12 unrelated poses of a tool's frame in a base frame.
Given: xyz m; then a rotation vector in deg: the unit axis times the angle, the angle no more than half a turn.
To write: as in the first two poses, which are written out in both.
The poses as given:
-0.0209 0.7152 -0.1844 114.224 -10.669 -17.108
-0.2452 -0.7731 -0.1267 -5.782 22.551 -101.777
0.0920 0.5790 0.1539 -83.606 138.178 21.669
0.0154 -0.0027 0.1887 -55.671 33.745 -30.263
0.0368 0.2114 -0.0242 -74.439 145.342 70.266
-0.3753 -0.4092 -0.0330 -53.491 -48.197 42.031
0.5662 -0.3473 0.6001 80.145 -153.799 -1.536
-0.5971 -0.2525 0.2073 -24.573 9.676 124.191
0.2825 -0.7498 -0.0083 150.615 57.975 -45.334
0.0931 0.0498 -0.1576 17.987 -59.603 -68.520
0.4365 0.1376 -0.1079 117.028 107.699 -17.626
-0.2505 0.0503 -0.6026 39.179 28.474 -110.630
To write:
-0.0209 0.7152 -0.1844 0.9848 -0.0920 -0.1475 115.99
-0.2452 -0.7731 -0.1267 -0.0554 0.2160 -0.9748 104.41
0.0920 0.5790 0.1539 -0.5131 0.8480 0.1330 162.95
0.0154 -0.0027 0.1887 -0.7755 0.4701 -0.4215 71.79
0.0368 0.2114 -0.0242 -0.4187 0.8176 0.3953 177.77
-0.3753 -0.4092 -0.0330 -0.6416 -0.5781 0.5041 83.37
0.5662 -0.3473 0.6001 0.4621 -0.8868 -0.0089 173.44
-0.5971 -0.2525 0.2073 -0.1935 0.0762 0.9781 126.97
0.2825 -0.7498 -0.0083 0.8985 0.3458 -0.2704 167.63
0.0931 0.0498 -0.1576 0.1943 -0.6438 -0.7401 92.58
0.4365 0.1376 -0.1079 0.7313 0.6730 -0.1102 160.02
-0.2505 0.0503 -0.6026 0.3244 0.2358 -0.9161 120.77

